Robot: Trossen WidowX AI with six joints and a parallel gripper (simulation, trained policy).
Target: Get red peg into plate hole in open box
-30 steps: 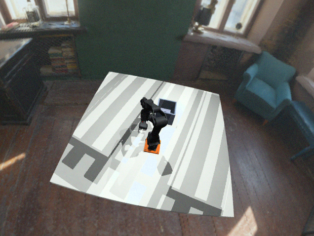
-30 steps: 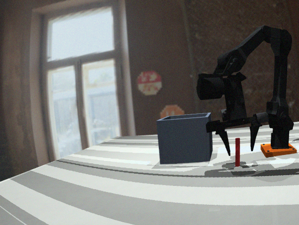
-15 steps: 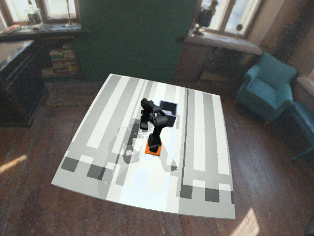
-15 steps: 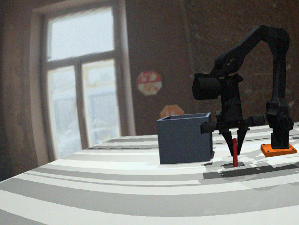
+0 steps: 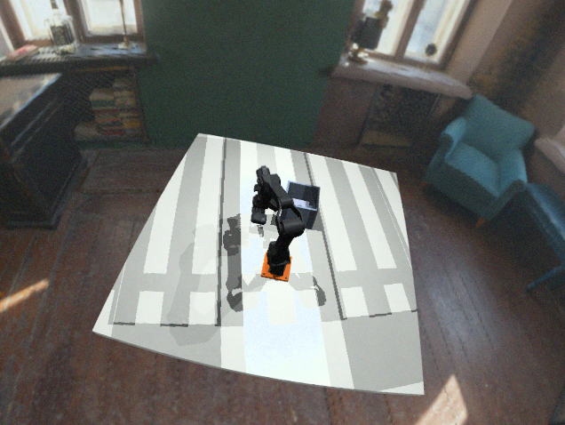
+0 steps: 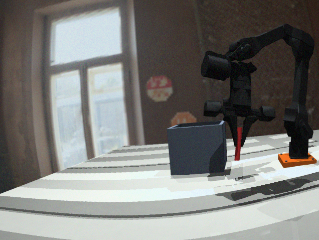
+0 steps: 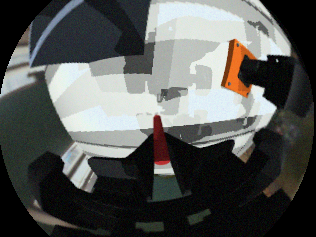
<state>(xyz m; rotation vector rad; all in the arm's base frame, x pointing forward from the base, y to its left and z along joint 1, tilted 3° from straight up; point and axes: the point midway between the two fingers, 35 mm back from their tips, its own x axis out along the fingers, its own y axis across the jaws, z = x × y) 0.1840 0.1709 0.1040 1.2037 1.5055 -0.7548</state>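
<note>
Right now the plate is 160 mm ahead of my gripper tip, 180 mm to the right of it and 50 mm below it. The rest, counted from my gripper tip: red peg: 10 mm to the right.
</note>
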